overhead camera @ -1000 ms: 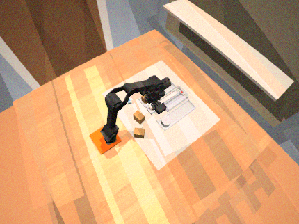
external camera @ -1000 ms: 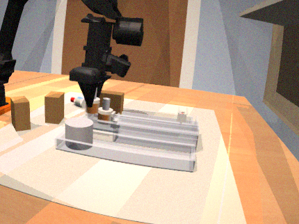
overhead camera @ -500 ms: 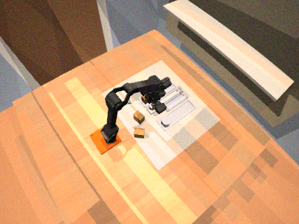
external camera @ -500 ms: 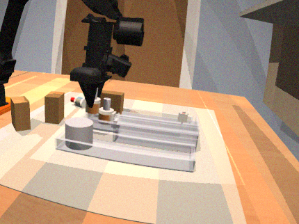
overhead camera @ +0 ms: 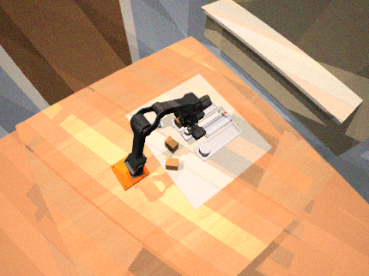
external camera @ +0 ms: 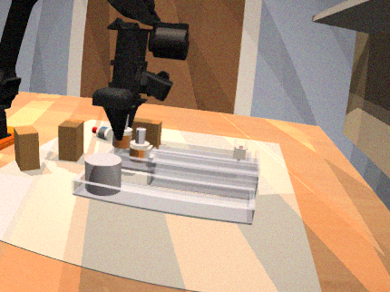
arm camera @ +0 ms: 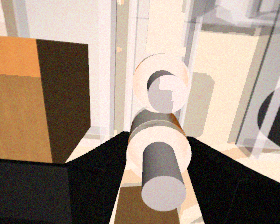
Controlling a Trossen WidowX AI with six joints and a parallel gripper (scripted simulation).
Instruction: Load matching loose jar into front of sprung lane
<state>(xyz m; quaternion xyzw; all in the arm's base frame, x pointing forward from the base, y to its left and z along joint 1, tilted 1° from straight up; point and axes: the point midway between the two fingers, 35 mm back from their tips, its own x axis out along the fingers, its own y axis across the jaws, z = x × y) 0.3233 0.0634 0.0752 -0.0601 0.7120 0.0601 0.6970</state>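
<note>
The wide grey cylinder lies 30 mm ahead of my gripper tip, 120 mm to the right of it and 30 mm below it.
</note>
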